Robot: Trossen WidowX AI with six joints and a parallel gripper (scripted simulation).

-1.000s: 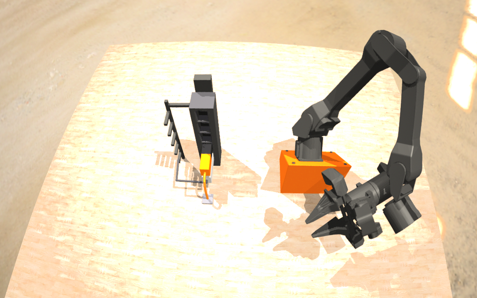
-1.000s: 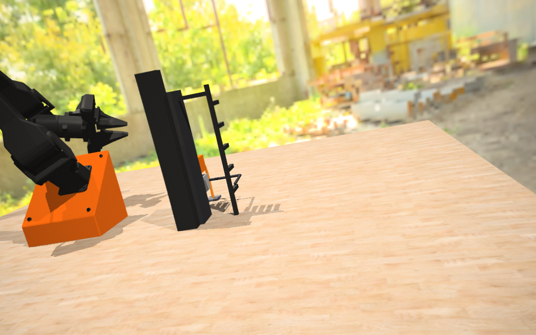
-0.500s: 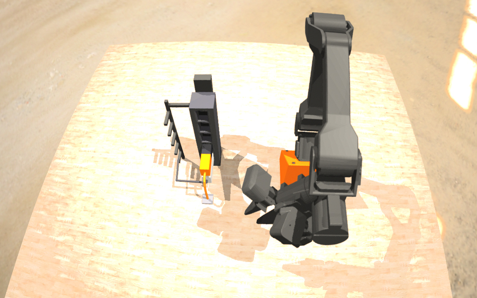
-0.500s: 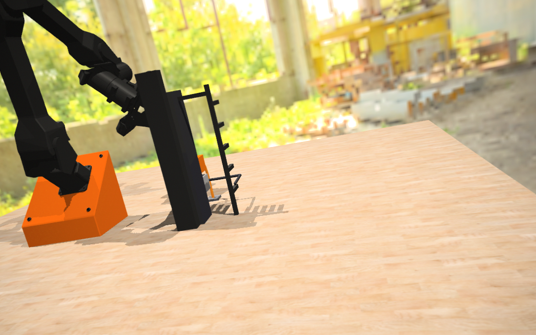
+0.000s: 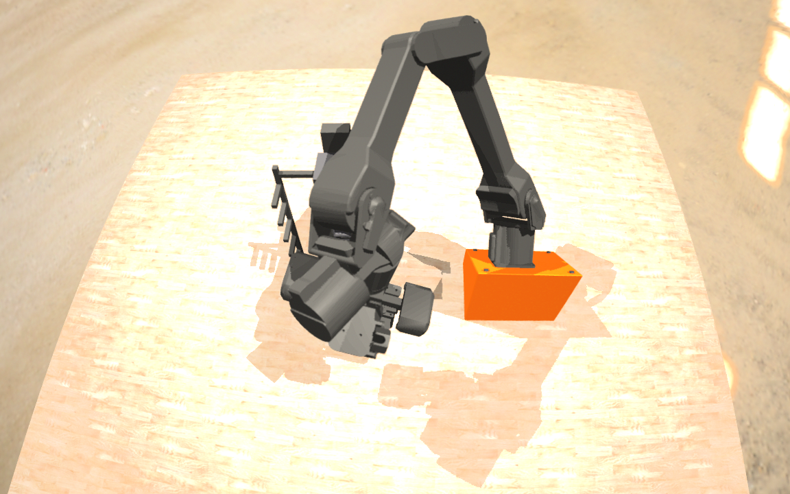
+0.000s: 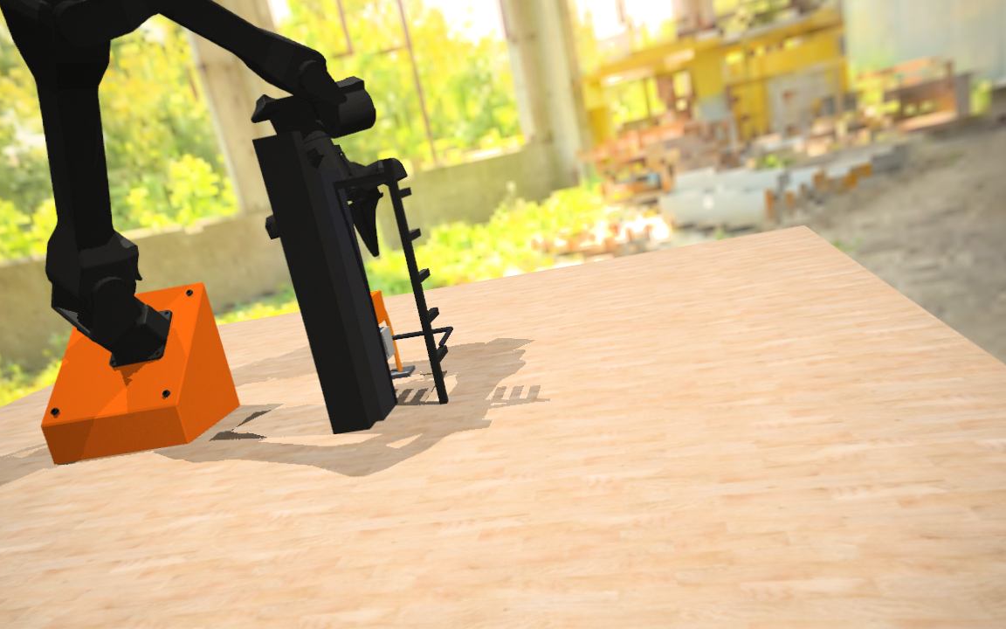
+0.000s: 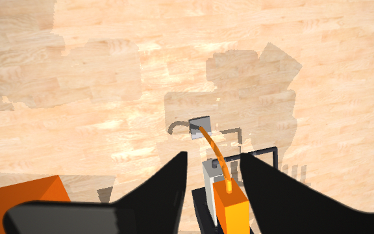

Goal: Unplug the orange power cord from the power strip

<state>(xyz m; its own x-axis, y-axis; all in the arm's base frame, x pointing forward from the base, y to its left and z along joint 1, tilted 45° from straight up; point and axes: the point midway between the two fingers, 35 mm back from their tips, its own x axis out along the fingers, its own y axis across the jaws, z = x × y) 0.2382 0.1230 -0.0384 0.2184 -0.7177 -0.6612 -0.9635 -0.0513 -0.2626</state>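
The orange plug is 3 cm ahead of my gripper tip, 12 cm to the right of it and 4 cm below it. The rest, counted from my gripper tip: grey square 2 cm ahead, 4 cm to the right, 14 cm below.
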